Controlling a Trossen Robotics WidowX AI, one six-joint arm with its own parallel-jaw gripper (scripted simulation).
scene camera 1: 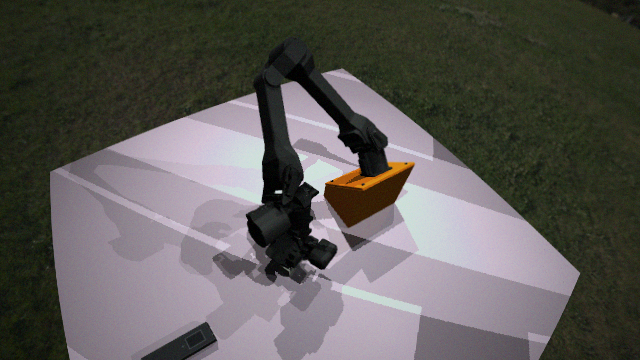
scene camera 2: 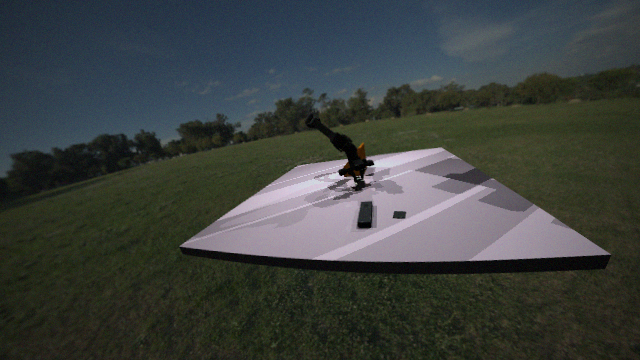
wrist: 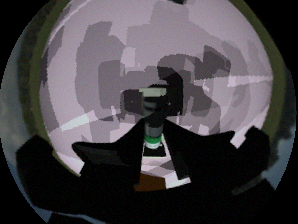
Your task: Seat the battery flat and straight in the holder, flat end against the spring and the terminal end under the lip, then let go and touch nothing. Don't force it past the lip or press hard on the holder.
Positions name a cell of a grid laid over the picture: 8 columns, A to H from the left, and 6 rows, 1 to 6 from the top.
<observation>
In view: the gripper (scene camera 1: D5).
The gripper shows as well in the wrist view (wrist: E4).
</observation>
